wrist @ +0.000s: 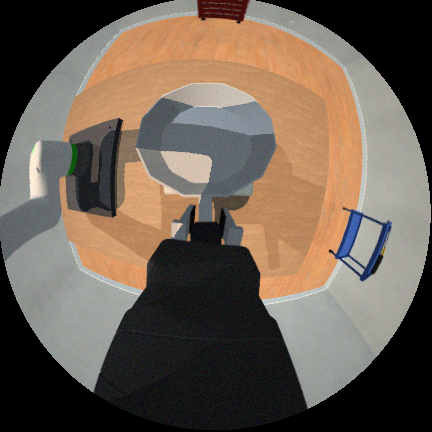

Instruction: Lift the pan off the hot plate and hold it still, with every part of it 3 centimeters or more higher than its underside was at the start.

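Seen in the pictures: gripper, fingertip midpoint: (207, 214); arm's base, link origin: (80, 158).
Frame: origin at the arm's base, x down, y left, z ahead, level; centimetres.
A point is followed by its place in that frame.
The pan (207, 132) @[x -16.2, y -3.8, z 53.6 cm], a grey, many-sided bowl shape, is in the upper middle of the wrist view, with light and shadow across its inside. Its short handle (206, 204) @[x -22.1, y -14.2, z 53.9 cm] points down toward my gripper (207, 214) @[x -21.6, y -15.6, z 54.0 cm]. The gripper is shut on the handle, with one finger on each side. The hot plate (172, 190) is mostly hidden under the pan; pale corners show below the pan's near rim. How much space lies between the pan's underside and the hot plate cannot be told from this view.
The wooden table top (300, 120) @[x 2.6, y 14.0, z 86.7 cm] lies below. At the left, the arm's pale base (47, 170) @[x -19.3, y -4.5, z 6.1 cm] stands on a dark mounting plate (110, 170) @[x 0.4, y -7.6, z 19.9 cm]. A blue cart (350, 234) stands on the floor at the right, and a dark red slatted object (223, 10) is at the far top.
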